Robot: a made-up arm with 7 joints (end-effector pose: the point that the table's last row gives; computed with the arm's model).
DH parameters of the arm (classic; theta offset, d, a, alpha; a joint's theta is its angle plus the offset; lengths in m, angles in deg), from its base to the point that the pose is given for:
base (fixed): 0 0.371 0.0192 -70
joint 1: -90 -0.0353 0.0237 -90
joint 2: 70 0.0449 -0.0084 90
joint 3: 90 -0.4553 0.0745 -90
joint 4: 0 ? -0.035 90
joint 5: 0 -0.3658 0.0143 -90
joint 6: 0 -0.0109 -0.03 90
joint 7: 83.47 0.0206 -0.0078 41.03
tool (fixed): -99.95 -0.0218 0 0
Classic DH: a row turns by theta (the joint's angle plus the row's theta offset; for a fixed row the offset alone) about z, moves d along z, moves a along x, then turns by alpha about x.
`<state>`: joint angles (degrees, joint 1 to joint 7).
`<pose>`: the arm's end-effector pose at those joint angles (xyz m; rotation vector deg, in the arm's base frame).
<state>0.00 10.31 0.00 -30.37 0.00 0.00 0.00</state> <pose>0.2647 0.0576 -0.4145 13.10 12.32 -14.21</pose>
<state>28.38 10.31 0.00 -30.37 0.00 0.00 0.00</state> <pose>-0.1251 0.0664 -0.4386 8.52 39.68 -7.43</pose>
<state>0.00 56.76 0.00 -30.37 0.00 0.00 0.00</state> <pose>0.2647 0.6036 -0.0954 59.12 17.67 -8.56</pose>
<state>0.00 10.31 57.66 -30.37 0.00 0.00 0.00</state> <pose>0.2166 0.2488 -0.3798 6.99 7.38 43.10</pose>
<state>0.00 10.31 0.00 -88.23 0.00 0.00 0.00</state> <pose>0.4980 0.0096 -0.1505 19.85 -45.43 -16.45</pose>
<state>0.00 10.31 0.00 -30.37 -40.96 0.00 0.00</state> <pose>0.2615 0.0819 -0.4120 36.71 16.99 -47.42</pose>
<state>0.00 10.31 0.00 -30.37 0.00 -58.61 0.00</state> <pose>0.3007 0.0622 -0.4399 19.92 -46.18 -16.46</pose>
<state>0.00 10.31 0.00 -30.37 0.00 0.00 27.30</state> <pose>0.2685 0.0511 -0.4134 -2.69 8.74 7.81</pose>
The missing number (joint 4, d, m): -0.0365
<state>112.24 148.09 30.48 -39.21 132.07 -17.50 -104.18</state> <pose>0.4333 0.6423 0.0562 106.16 40.98 -70.69</pose>
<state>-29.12 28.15 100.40 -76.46 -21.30 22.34 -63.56</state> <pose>0.2654 0.5724 0.1109 59.56 18.80 43.77</pose>
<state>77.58 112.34 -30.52 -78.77 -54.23 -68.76 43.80</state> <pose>-0.1040 0.6836 0.1430 -46.57 63.41 -103.95</pose>
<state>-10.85 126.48 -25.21 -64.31 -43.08 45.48 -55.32</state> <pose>0.3571 0.5515 0.6884 -107.39 -105.33 9.69</pose>
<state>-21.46 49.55 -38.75 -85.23 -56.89 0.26 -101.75</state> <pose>0.5720 0.1204 -0.0056 -114.62 2.89 51.23</pose>
